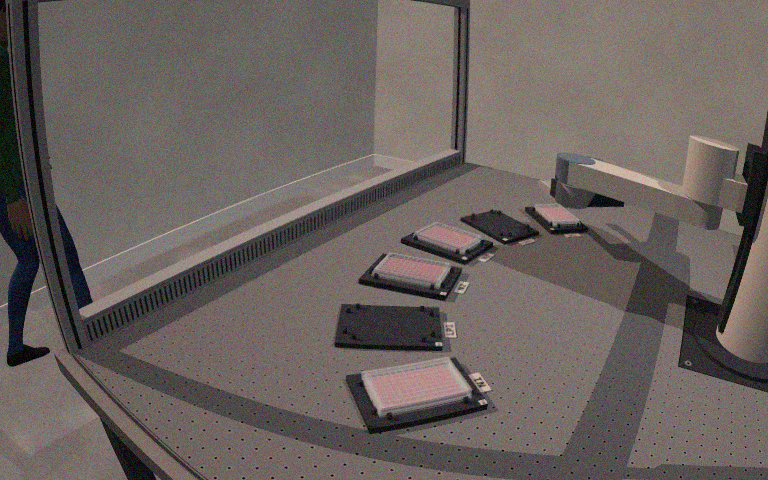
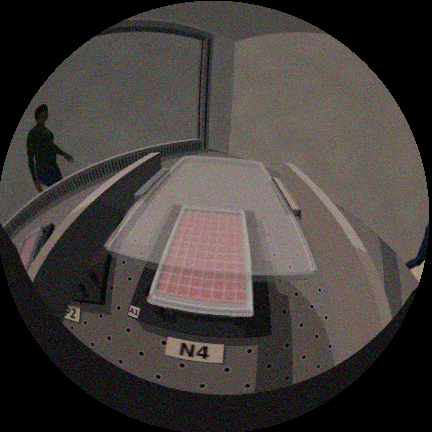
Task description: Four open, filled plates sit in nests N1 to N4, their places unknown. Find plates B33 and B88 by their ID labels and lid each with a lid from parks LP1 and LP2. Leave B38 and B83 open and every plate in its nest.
same spot on lid park LP2: [image 2: 94, 292] = [image 1: 534, 230]
